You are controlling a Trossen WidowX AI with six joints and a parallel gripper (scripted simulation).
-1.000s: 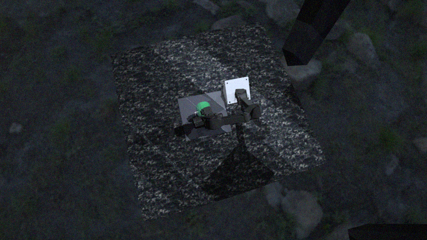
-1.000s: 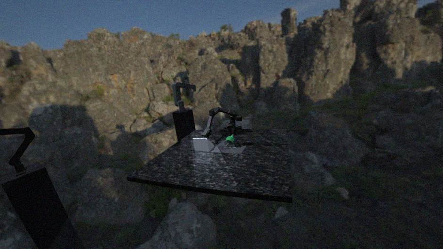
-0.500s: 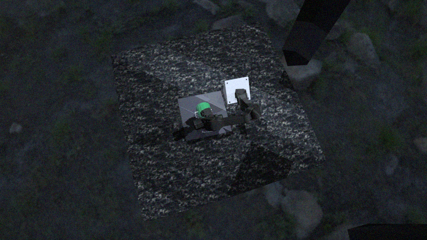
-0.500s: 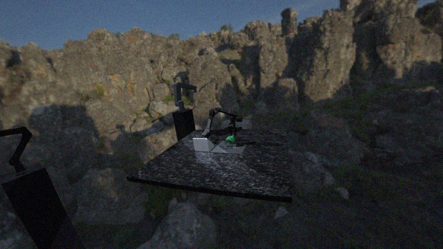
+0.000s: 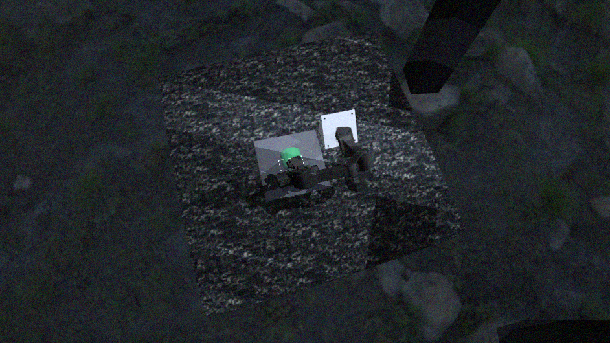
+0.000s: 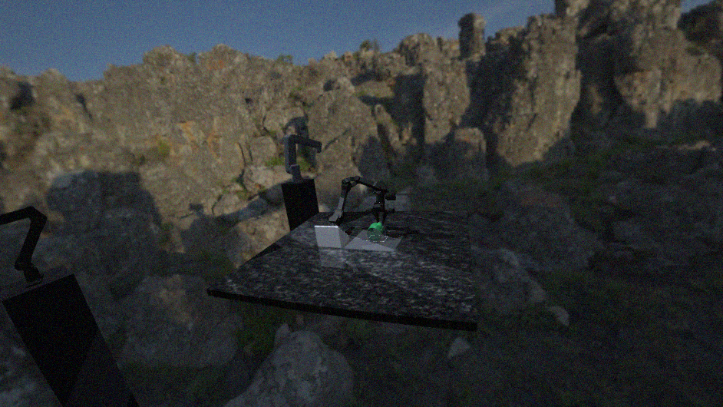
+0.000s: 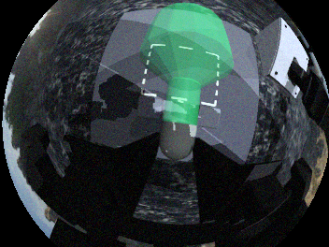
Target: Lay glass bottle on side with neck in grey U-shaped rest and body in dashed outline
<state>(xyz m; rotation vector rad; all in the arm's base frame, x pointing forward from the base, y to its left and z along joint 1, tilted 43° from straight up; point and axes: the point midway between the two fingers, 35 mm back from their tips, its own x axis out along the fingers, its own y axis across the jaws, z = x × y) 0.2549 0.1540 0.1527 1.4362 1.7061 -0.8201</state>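
Right now my gripper tip is 1 cm short of the green glass bottle, 5 cm to the left of it and 1 cm above it. Also, from my gripper tip: grey mat (1 cm ahead, 10 cm to the right, 7 cm below).
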